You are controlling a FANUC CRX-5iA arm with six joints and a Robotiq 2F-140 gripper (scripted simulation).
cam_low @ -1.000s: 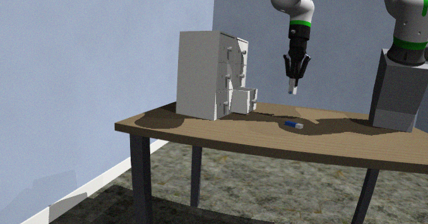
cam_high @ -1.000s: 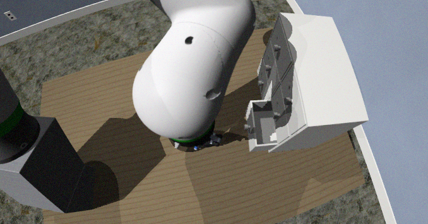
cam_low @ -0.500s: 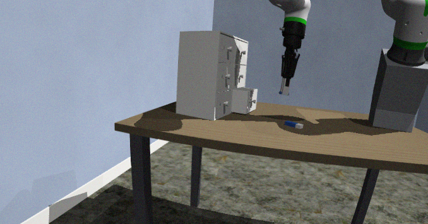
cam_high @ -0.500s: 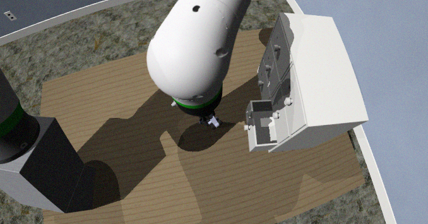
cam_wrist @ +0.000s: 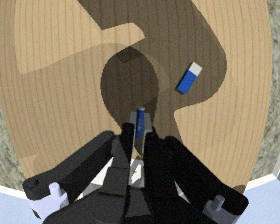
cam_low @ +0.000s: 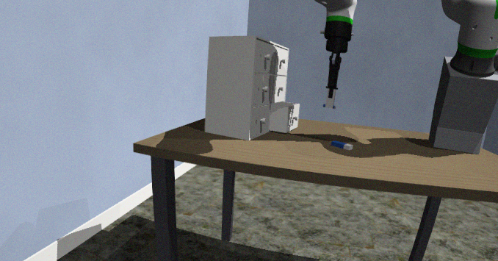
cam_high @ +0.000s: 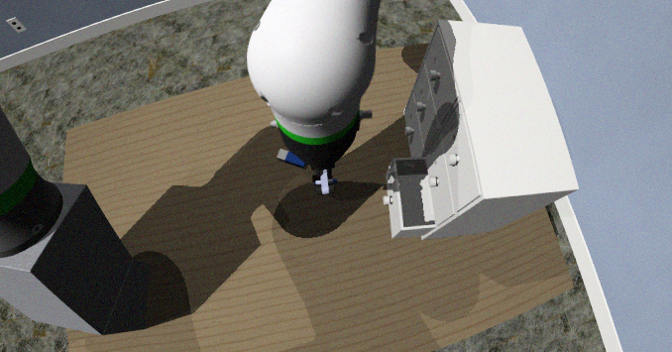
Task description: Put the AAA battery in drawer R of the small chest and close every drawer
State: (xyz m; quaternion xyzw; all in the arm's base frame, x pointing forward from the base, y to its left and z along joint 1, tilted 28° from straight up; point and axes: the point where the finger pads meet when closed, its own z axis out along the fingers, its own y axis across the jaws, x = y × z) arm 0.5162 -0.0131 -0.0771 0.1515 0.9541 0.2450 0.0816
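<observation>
Now: the drawer 190 mm ahead of my hand, 90 mm to the right of it and 110 mm below it. Also, from my hand: AAA battery (30 mm below).
</observation>
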